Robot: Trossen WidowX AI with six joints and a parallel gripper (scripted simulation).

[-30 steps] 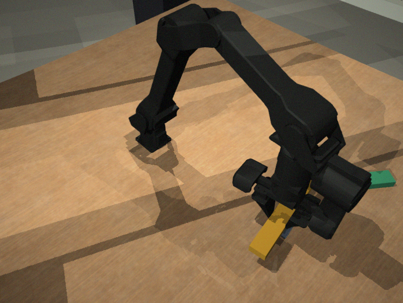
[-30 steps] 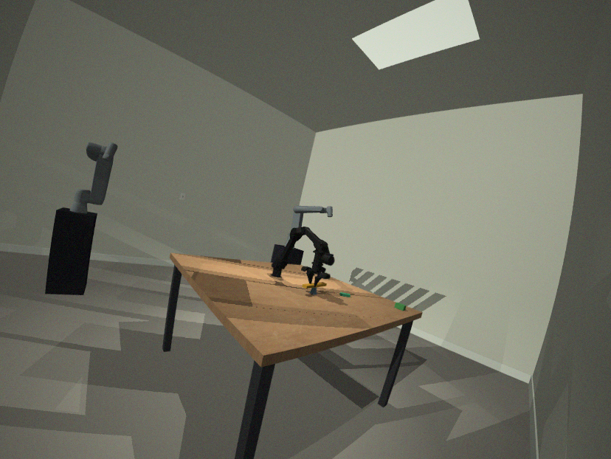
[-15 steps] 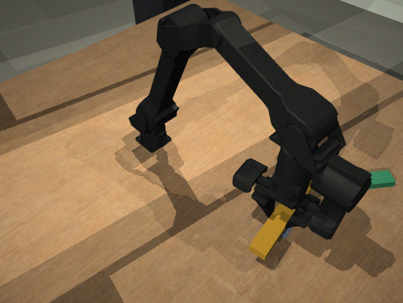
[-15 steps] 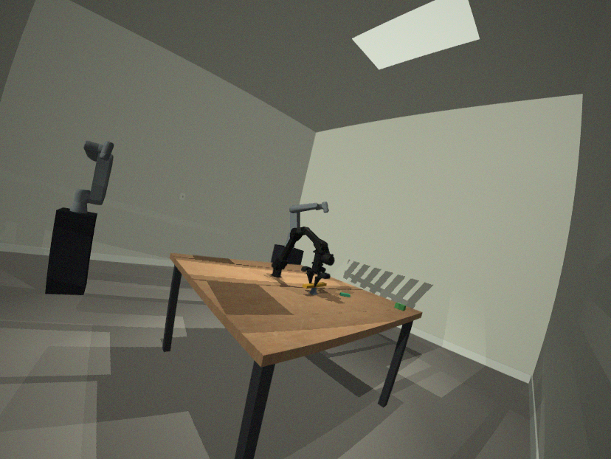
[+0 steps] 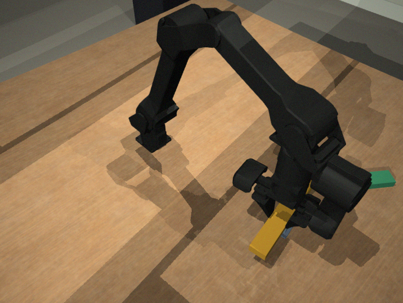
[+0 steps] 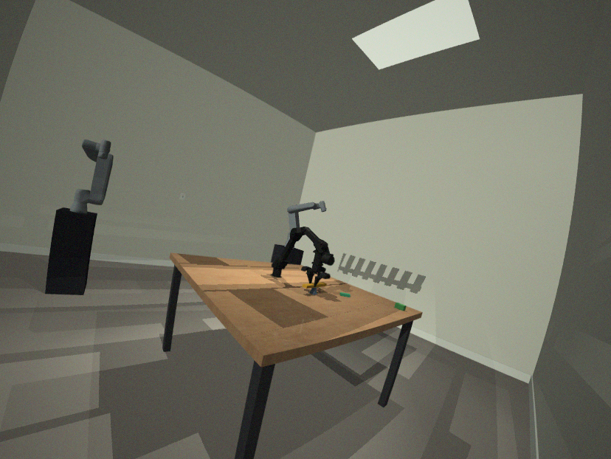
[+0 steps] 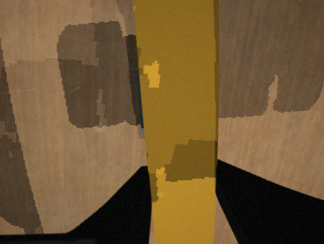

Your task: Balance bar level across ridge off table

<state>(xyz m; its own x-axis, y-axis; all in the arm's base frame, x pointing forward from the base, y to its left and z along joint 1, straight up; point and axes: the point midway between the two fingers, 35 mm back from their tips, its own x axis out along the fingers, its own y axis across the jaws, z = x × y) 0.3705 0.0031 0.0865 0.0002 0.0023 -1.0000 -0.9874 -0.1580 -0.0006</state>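
Now: the yellow bar 3 cm to the left of my gripper tip.
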